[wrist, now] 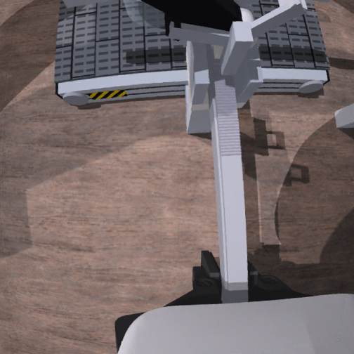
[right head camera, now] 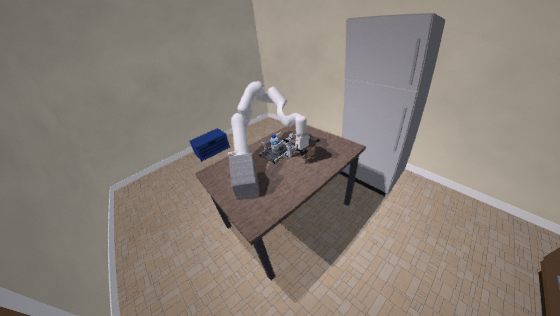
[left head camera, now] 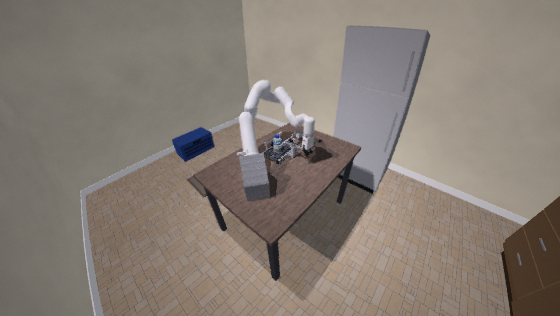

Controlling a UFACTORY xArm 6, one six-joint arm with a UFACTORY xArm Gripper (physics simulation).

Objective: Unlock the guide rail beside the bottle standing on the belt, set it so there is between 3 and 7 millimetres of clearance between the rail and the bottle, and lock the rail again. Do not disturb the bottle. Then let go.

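Places are measured from the arm's base along level axes (x back, y right, z up), in metres.
Pixels of known places: gripper, fingertip midpoint: (right head camera: 302,154) (left head camera: 306,155); arm's base at its link origin: (right head camera: 242,157) (left head camera: 251,157).
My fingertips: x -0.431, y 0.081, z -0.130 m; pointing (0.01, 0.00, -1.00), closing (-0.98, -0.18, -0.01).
Ahead of a thing's pixels: the offset from my fingertips to its top centre. Level surfaces: height alone.
The bottle {dx +0.102, dy -0.241, dz +0.105 m} (left head camera: 277,143) (right head camera: 274,142) with a blue cap stands upright on the dark belt {dx +0.066, dy -0.248, dz -0.038 m} (left head camera: 273,157) (right head camera: 269,155) (wrist: 105,55). In the wrist view a long light-grey rod (wrist: 232,200) with a ribbed stretch runs from the clamp bracket (wrist: 199,95) at the belt's near side toward me. A black lever (wrist: 205,14) lies across the top of the clamp. My gripper (left head camera: 307,151) (right head camera: 302,151) (wrist: 218,268) is shut on the rod's near end, one black finger on each side. The rail face and its gap to the bottle cannot be made out.
Another light-grey bracket part (wrist: 346,118) shows at the right edge of the wrist view. The wooden table {dz -0.073 m} (left head camera: 280,215) (right head camera: 260,215) bears the belt unit and the arm's grey base block (left head camera: 256,182) (right head camera: 245,181). A fridge (left head camera: 372,100) (right head camera: 380,100) stands beyond the table.
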